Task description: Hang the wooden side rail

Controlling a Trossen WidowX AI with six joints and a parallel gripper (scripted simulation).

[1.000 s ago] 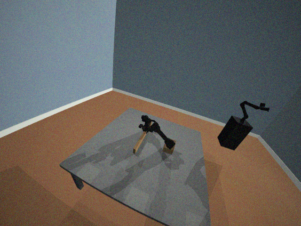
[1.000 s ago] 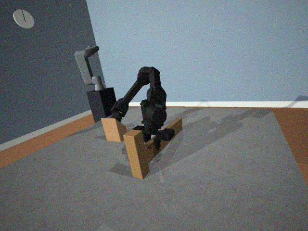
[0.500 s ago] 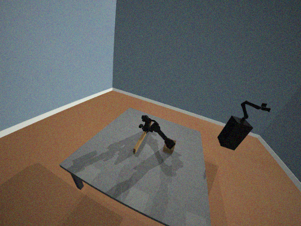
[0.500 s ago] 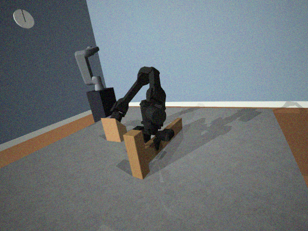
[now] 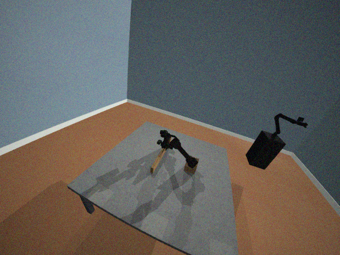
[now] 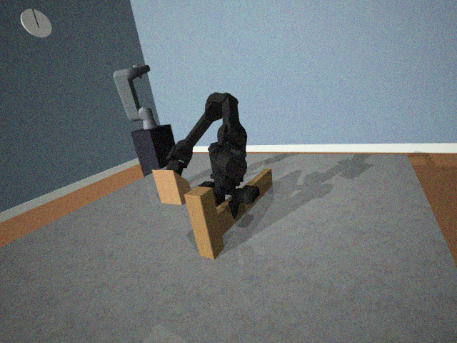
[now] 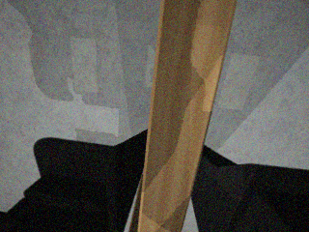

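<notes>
Now: gripper tip 110 mm to the left of the headboard post and 40 mm below it.
</notes>
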